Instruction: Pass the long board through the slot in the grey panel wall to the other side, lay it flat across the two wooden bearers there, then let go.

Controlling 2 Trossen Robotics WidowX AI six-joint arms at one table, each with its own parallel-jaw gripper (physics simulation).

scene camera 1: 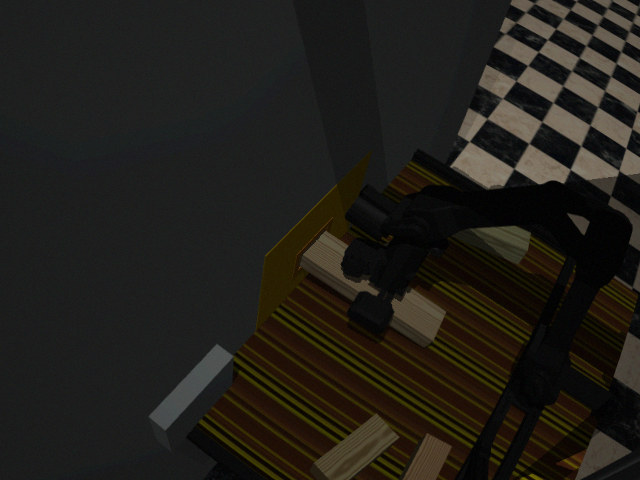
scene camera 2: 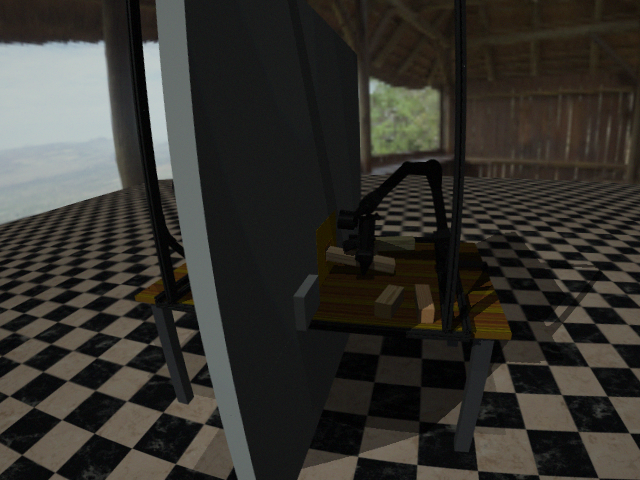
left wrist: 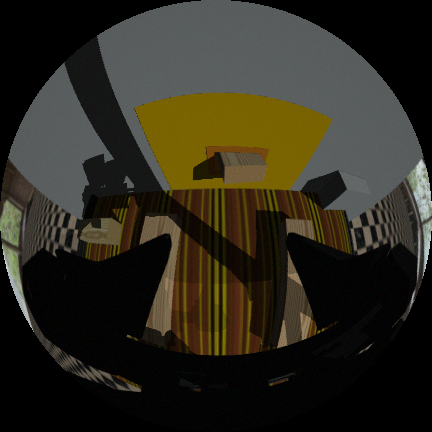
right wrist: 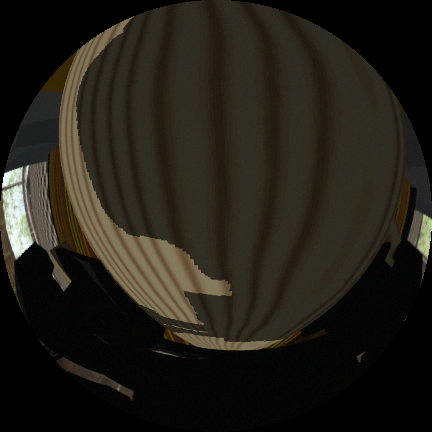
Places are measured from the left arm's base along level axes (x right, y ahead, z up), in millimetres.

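Pixels of known places: left gripper, between the fingertips: (left wrist: 230, 239); right gripper, between the fingertips: (scene camera 2: 363, 272); right arm's base, origin of its link: (scene camera 1: 527, 394) (right wrist: 213, 359).
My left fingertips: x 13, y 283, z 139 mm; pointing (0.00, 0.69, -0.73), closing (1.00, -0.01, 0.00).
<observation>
Behind a point stands the place of what it marks.
The long board (scene camera 1: 421, 312) {x 2, y 683, z 34 mm} (scene camera 2: 385, 263) {x 33, y 690, z 32 mm} (right wrist: 220, 175) slants up to the slot in the grey panel wall (scene camera 1: 155, 155) {x 347, y 483, z 498 mm} (scene camera 2: 242, 155) {x 617, y 482, z 467 mm} (left wrist: 250, 55) {x 39, y 432, z 242 mm}. Its end (left wrist: 245, 174) {x 44, y 391, z 79 mm} sticks out of the orange-rimmed slot on the bearers' side. My right gripper (scene camera 1: 390, 295) (scene camera 2: 366, 261) {x 16, y 609, z -17 mm} (right wrist: 230, 232) {x 16, y 609, z -17 mm} is shut on the board, its fingers on either side; the board fills much of the right wrist view. Two wooden bearers (left wrist: 160, 225) {x -97, y 334, z 19 mm} (left wrist: 300, 227) {x 156, y 326, z 19 mm} lie apart on the table, partly hidden by my left fingers. My left gripper (left wrist: 230, 239) {x 13, y 283, z 139 mm} is open and empty, behind them, facing the slot.
A yellow panel (scene camera 1: 289, 253) {x 108, y 484, z 128 mm} (left wrist: 235, 120) {x 28, y 432, z 146 mm} surrounds the slot. A grey block (scene camera 1: 196, 387) {x 340, y 504, z 81 mm} (scene camera 2: 305, 304) {x 410, y 514, z 57 mm} (left wrist: 345, 187) {x 271, y 387, z 79 mm} juts beside the wall. Loose wooden blocks (scene camera 1: 356, 449) {x 258, y 723, z 28 mm} (scene camera 1: 429, 459) {x 208, y 821, z 25 mm} and a pale block (scene camera 1: 501, 242) {x -249, y 738, z 20 mm} (scene camera 2: 395, 242) {x -242, y 708, z 17 mm} lie on the right arm's side; another (left wrist: 105, 232) {x -224, y 313, z 28 mm} lies left of the bearers.
</observation>
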